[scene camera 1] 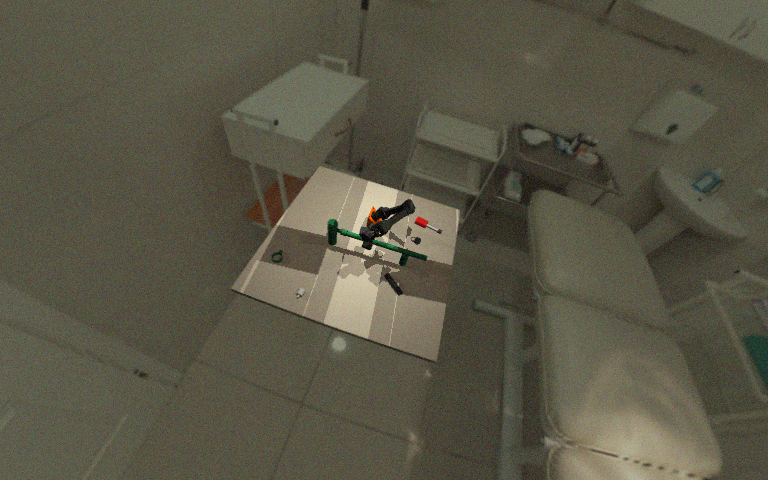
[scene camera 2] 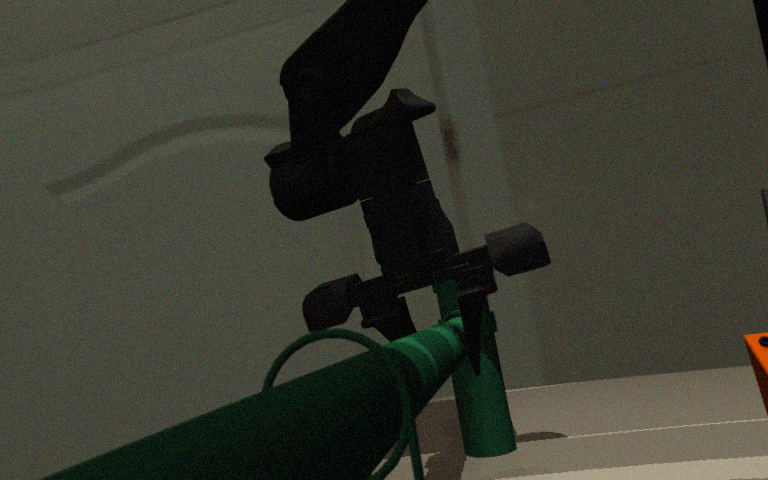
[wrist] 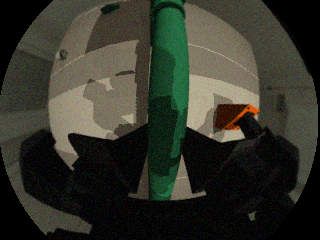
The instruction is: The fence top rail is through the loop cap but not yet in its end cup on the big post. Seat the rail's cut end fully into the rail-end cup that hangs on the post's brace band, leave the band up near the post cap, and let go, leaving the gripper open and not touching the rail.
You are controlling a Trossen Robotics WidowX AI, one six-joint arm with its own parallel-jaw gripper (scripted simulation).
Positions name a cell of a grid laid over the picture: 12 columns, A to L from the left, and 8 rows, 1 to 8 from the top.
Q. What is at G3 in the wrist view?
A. A green top rail.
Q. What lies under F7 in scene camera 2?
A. A green top rail.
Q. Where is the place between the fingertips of my gripper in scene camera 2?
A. H7
